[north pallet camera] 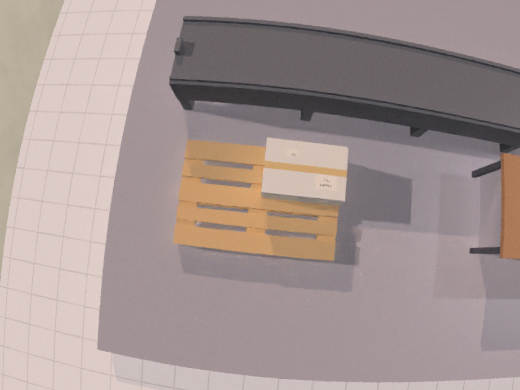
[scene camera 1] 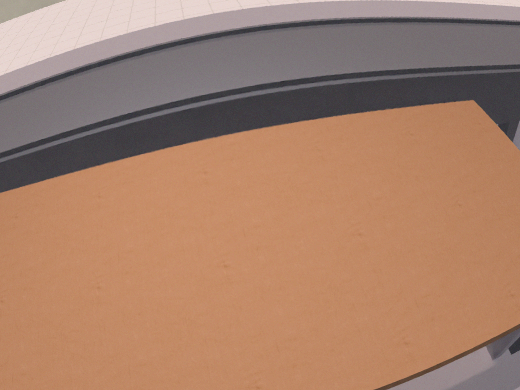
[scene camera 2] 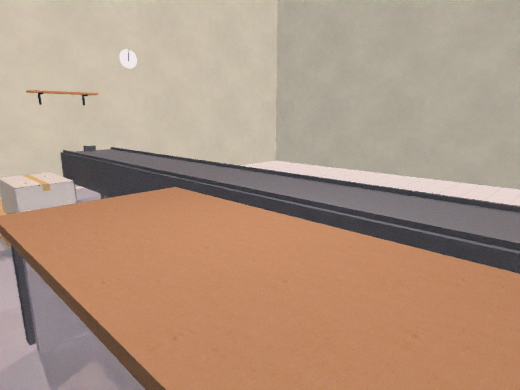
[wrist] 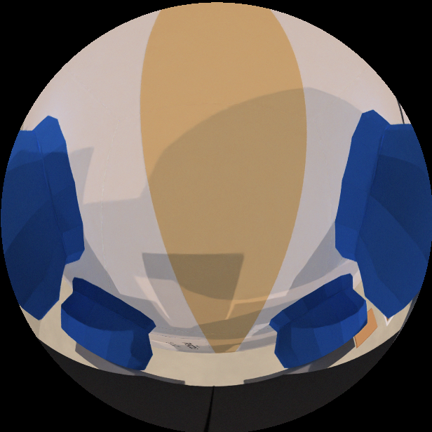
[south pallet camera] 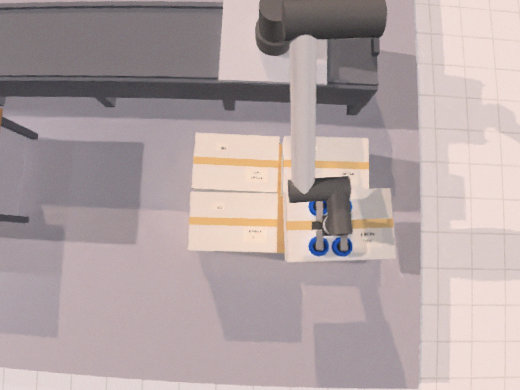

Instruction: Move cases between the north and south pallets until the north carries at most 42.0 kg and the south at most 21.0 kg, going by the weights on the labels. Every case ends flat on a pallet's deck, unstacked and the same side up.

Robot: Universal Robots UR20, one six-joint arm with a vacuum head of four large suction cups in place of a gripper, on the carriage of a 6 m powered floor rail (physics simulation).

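Places are measured from the arm's base along level axes (x left, y back, z up), in metres.
Where they show: arm's base, origin of the base link: (south pallet camera: 274,39).
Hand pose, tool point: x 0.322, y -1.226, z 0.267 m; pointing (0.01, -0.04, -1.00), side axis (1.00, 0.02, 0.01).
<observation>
Each offset is from my tool point to the top centre of the thing. Level surfaces: height alone.
The gripper, a vacuum head with four blue cups (south pallet camera: 330,226) (wrist: 215,235), is shut on a white case with tan tape (south pallet camera: 300,244) (wrist: 220,150). This case is level and raised above the near right part of the south pallet (south pallet camera: 281,215), overlapping the edge of the far right case in the south pallet view. The far left case @[dx -0.547, dy +0.425, dz -0.441 m] (south pallet camera: 235,175), near left case @[dx -0.543, dy +0.025, dz -0.403 m] (south pallet camera: 232,235) and far right case @[dx +0.057, dy +0.428, dz -0.421 m] (south pallet camera: 352,150) lie flat on that pallet; the arm partly hides the far right one. One white case (north pallet camera: 304,179) (scene camera 2: 37,195) lies flat on the north pallet (north pallet camera: 220,193). Label weights are too small to read.
The dark floor rail (north pallet camera: 325,65) (south pallet camera: 125,50) (scene camera 2: 310,185) (scene camera 1: 300,55) runs behind both pallets. A brown table @[dz -0.308 m] (scene camera 1: 260,225) (scene camera 2: 250,280) (north pallet camera: 511,205) stands between them. The north pallet's left half and near right part show bare slats.
</observation>
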